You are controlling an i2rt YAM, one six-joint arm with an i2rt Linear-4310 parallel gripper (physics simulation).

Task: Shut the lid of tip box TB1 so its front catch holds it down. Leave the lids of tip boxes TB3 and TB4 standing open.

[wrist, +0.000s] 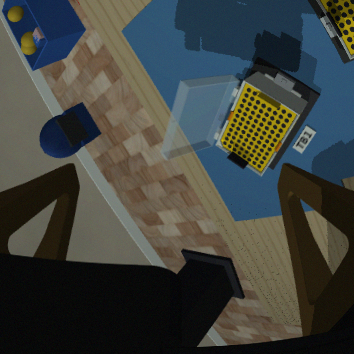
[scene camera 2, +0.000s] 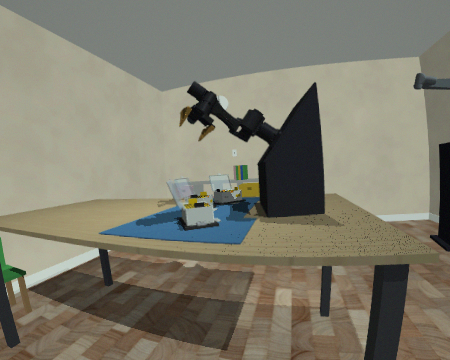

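Seen in the pictures: gripper, fingertip midpoint: (wrist: 177,174) (scene camera 2: 189,133); arm's base, link origin: (scene camera 2: 276,138).
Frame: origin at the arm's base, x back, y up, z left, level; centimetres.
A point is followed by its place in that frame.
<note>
Tip box TB1 (wrist: 260,127) @(x -21.0, y -22.1, z 25.2 cm) has a yellow rack with dark holes. Its clear lid (wrist: 200,117) @(x -24.8, y -18.7, z 31.9 cm) stands open to the left in the wrist view, and its label (wrist: 304,139) @(x -16.4, y -27.6, z 21.0 cm) lies to the right. Part of another yellow-racked box (wrist: 342,25) @(x -32.3, y -22.1, z 10.9 cm) shows at the top right. In scene camera 2, a white box (scene camera 2: 198,216) @(x -16.7, y -24.5, z 30.6 cm) stands nearest, with clear raised lids (scene camera 2: 181,190) @(x -38.0, y -18.3, z 13.4 cm) behind it. A grey box (scene camera 2: 227,196) @(x -29.7, y -24.1, z -11.2 cm) with a raised clear lid (scene camera 2: 220,182) @(x -38.3, y -17.5, z -19.6 cm) stands farther back. I cannot tell their labels there. My gripper (scene camera 2: 191,132) @(x -29.2, y 4.0, z 16.3 cm) (wrist: 177,174) @(x -29.2, y 4.0, z 16.3 cm) is open and empty, high above the boxes.
The boxes stand on a blue mat (scene camera 2: 150,229) @(x -29.7, y -27.8, z 38.7 cm) (wrist: 240,195) @(x -5.4, y -27.8, z 36.0 cm) on the wooden table (scene camera 2: 60,215) @(x -98.4, y -28.1, z 41.8 cm). A tall black wedge-shaped block (scene camera 2: 295,170) @(x 8.3, y -12.5, z 8.8 cm) stands at the arm's base. A yellow box (scene camera 2: 250,190) shows behind. A blue bin (wrist: 55,30) with yellow balls is beyond the table.
</note>
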